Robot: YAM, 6 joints.
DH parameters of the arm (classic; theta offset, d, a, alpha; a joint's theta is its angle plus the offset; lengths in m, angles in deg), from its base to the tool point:
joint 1: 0 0.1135 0.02 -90
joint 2: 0 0 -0.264 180
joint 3: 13.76 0 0.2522 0
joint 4: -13.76 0 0.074 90
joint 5: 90 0 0 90
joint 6: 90 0.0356 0 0
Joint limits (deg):
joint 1: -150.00..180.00
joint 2: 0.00..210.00
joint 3: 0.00..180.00
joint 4: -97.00..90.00
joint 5: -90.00..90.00
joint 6: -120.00..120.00
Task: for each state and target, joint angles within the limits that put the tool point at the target. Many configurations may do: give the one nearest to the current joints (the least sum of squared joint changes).
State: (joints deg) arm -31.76 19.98 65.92 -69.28 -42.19 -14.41
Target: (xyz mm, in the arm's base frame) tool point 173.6 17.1 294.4
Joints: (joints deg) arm -2.52 57.37 54.20 -58.59 -43.95 -14.41
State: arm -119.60 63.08 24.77 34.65 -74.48 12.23
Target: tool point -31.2 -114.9 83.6
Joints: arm -122.33 71.11 0.00 13.78 -80.31 12.23
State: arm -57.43 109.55 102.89 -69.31 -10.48 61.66
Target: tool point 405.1 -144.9 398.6
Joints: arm -20.76 112.36 124.68 -52.36 -13.14 61.66
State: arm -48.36 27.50 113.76 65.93 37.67 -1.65
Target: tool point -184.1 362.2 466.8
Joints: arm -66.11 18.81 112.95 69.86 37.43 -1.65
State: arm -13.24 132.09 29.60 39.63 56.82 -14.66
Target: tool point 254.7 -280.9 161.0
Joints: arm -43.22 110.01 50.92 45.88 58.18 -14.66
